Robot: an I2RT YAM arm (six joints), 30 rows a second.
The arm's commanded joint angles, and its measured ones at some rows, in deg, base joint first. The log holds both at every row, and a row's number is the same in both.
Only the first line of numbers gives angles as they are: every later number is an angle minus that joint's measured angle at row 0.
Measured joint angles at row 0: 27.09, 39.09, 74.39, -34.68, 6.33, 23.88
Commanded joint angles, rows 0 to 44: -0.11, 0.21, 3.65, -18.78, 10.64, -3.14; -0.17, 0.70, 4.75, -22.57, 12.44, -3.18; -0.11, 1.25, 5.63, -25.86, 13.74, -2.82; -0.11, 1.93, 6.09, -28.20, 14.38, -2.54; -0.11, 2.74, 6.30, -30.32, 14.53, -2.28; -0.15, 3.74, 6.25, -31.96, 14.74, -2.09; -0.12, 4.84, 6.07, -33.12, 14.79, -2.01; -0.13, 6.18, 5.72, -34.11, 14.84, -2.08; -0.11, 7.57, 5.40, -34.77, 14.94, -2.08; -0.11, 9.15, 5.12, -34.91, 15.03, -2.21; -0.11, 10.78, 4.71, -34.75, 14.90, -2.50; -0.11, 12.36, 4.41, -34.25, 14.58, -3.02; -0.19, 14.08, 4.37, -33.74, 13.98, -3.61; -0.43, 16.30, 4.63, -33.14, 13.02, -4.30; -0.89, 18.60, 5.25, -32.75, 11.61, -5.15; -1.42, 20.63, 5.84, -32.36, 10.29, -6.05; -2.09, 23.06, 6.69, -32.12, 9.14, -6.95; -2.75, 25.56, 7.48, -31.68, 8.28, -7.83; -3.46, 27.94, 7.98, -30.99, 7.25, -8.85; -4.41, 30.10, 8.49, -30.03, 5.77, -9.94; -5.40, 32.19, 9.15, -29.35, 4.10, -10.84; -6.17, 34.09, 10.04, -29.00, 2.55, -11.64; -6.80, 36.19, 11.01, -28.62, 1.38, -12.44; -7.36, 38.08, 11.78, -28.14, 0.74, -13.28; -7.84, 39.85, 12.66, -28.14, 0.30, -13.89; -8.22, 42.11, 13.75, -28.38, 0.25, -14.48; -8.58, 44.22, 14.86, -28.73, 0.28, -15.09; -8.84, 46.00, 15.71, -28.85, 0.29, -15.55; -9.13, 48.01, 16.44, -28.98, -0.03, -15.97; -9.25, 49.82, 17.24, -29.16, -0.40, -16.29; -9.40, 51.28, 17.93, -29.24, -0.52, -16.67; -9.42, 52.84, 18.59, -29.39, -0.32, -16.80; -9.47, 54.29, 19.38, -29.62, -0.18, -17.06; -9.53, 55.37, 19.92, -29.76, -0.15, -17.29; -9.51, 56.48, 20.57, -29.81, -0.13, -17.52; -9.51, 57.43, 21.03, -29.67, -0.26, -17.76; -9.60, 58.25, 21.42, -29.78, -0.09, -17.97; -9.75, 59.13, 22.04, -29.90, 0.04, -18.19; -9.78, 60.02, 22.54, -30.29, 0.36, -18.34; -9.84, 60.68, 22.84, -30.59, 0.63, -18.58; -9.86, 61.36, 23.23, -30.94, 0.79, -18.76; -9.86, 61.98, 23.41, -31.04, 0.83, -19.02; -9.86, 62.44, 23.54, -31.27, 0.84, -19.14; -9.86, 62.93, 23.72, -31.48, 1.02, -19.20; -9.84, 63.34, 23.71, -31.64, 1.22, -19.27
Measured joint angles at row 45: -9.62, 62.47, 22.08, -29.70, 0.54, -18.12
